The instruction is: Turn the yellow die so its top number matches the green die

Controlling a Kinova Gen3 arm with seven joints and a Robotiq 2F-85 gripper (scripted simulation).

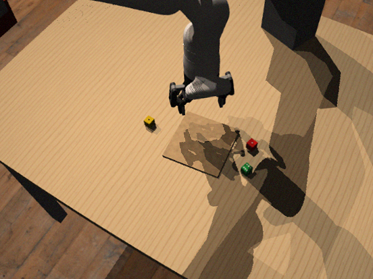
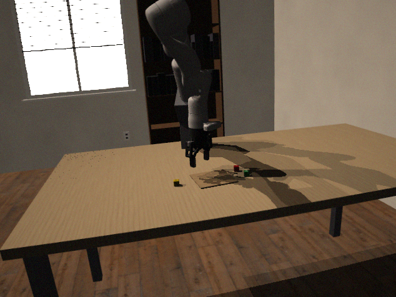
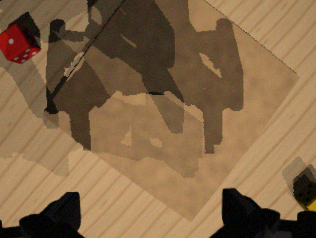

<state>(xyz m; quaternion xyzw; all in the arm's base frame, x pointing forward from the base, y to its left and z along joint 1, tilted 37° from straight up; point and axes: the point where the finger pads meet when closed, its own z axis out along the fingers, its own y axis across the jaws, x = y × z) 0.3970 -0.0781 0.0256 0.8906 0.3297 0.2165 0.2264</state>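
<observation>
Now: hand 14 cm to the right of the red die, 4 cm above it and 3 cm short of it. Also, from my hand: yellow die: 11 cm to the right, 6 cm ahead, 4 cm below; then green die: 15 cm to the left, 10 cm ahead, 4 cm below; then brown mat: 6 cm ahead, 5 cm below, 2 cm to the left.
</observation>
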